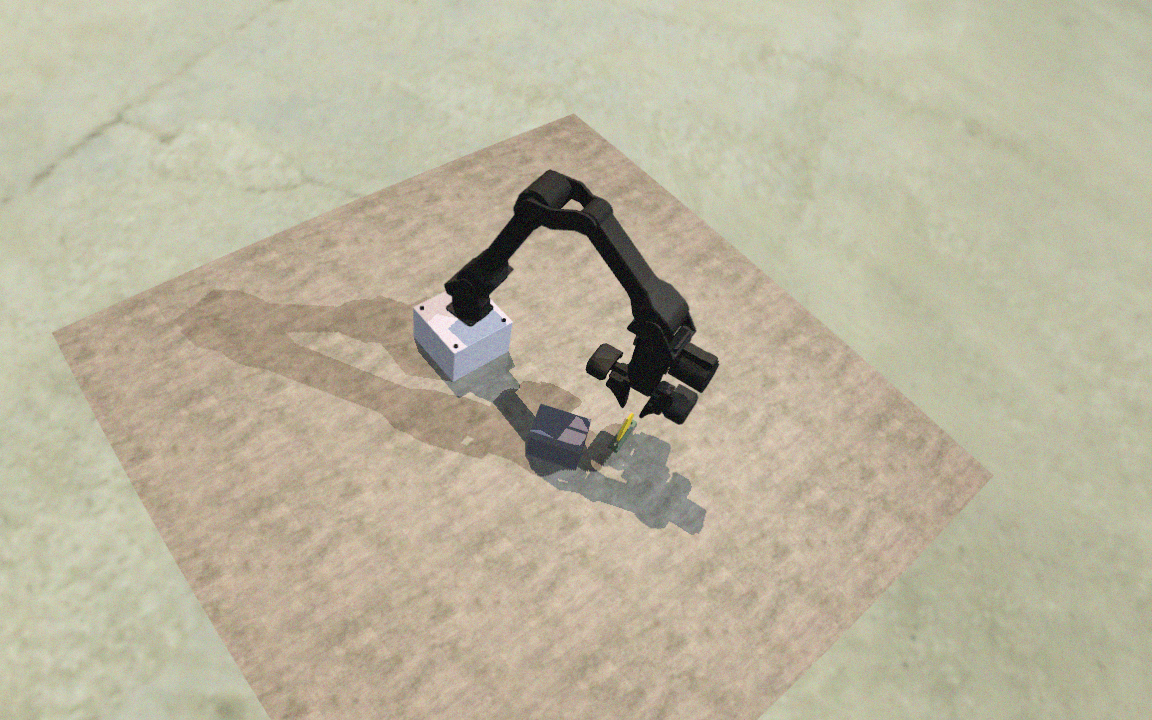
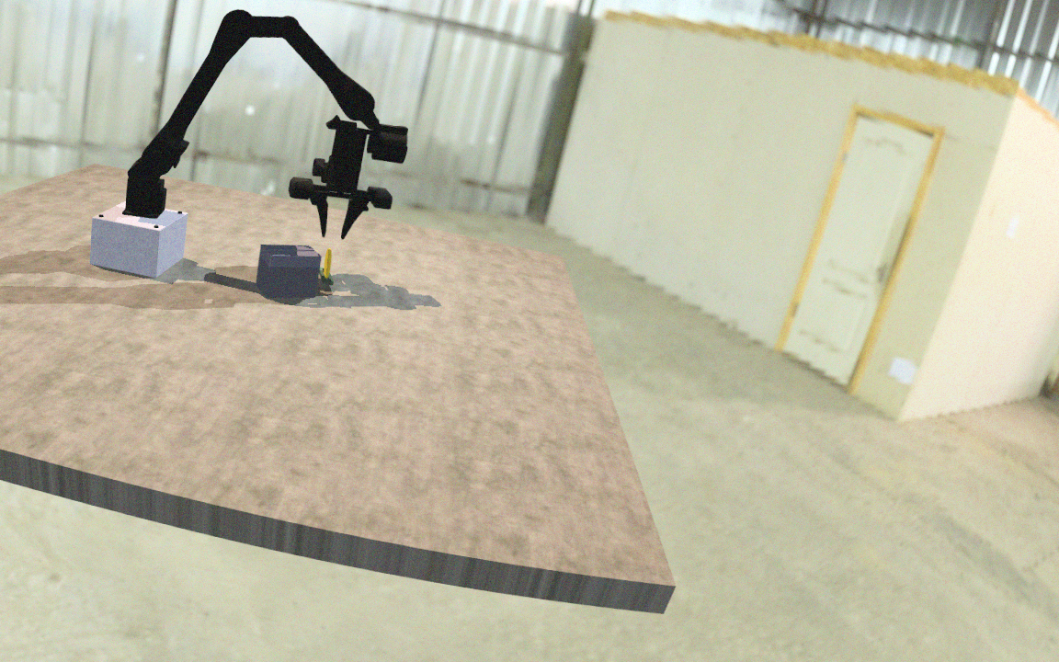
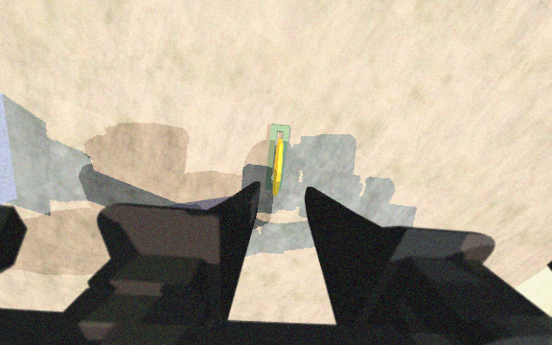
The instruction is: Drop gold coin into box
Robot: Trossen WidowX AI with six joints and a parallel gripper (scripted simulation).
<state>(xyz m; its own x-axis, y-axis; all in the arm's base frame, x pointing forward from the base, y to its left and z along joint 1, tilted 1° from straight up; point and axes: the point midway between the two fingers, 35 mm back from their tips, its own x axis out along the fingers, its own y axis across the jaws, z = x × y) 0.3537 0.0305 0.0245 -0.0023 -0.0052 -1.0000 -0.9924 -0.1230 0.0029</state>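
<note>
My gripper tip is 50 mm above the gold coin.
</note>
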